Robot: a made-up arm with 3 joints. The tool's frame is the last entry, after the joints.
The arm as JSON. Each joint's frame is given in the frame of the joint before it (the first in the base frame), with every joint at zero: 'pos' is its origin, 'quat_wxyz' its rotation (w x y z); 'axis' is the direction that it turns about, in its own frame. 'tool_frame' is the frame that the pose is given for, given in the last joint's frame.
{
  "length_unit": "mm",
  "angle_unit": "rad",
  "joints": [
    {
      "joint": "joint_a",
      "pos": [
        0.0,
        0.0,
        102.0
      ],
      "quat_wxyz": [
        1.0,
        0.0,
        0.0,
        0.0
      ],
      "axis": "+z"
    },
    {
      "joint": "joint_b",
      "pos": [
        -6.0,
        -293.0,
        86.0
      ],
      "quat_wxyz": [
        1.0,
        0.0,
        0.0,
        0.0
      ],
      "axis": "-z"
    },
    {
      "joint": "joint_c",
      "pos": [
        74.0,
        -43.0,
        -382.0
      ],
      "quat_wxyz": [
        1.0,
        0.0,
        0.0,
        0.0
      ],
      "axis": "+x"
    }
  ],
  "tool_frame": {
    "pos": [
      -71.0,
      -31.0,
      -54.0
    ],
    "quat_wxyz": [
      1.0,
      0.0,
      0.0,
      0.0
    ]
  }
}
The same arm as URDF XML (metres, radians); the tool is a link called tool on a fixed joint. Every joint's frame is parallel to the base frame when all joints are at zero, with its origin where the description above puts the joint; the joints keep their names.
<robot name="arm">
<joint name="tool_joint" type="fixed"><parent link="link3"/><child link="tool"/><origin xyz="-0.071 -0.031 -0.054" rpy="0 0 0"/></joint>
<joint name="joint_c" type="continuous"><parent link="link2"/><child link="link3"/><origin xyz="0.074 -0.043 -0.382" rpy="0 0 0"/><axis xyz="1 0 0"/></joint>
<joint name="joint_b" type="continuous"><parent link="link1"/><child link="link2"/><origin xyz="-0.006 -0.293 0.086" rpy="0 0 0"/><axis xyz="0 0 -1"/></joint>
<joint name="joint_a" type="continuous"><parent link="base"/><child link="link1"/><origin xyz="0 0 0.102" rpy="0 0 0"/><axis xyz="0 0 1"/></joint>
<link name="base"/>
<link name="link1"/>
<link name="link2"/>
<link name="link3"/>
<link name="tool"/>
</robot>

